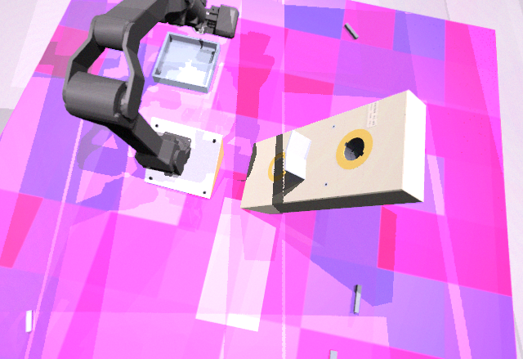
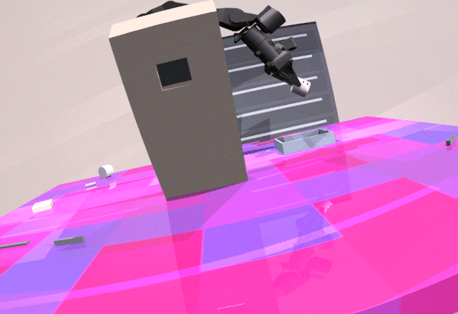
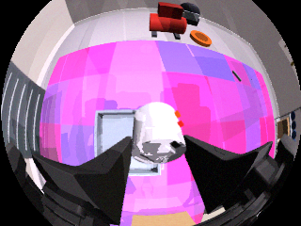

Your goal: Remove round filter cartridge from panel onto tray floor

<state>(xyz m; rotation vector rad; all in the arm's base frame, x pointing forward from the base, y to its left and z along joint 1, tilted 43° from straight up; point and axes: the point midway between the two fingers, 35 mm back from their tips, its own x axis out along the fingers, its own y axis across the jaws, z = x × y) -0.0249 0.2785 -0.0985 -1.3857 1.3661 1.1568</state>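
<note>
Right now the tray is 16 cm below my gripper tip, 5 cm behind it and 1 cm to the right of it. From my gripper tip the other things lie so: round filter cartridge right at my gripper tip; then service panel 35 cm ahead, 27 cm to the right, 2 cm above.
</note>
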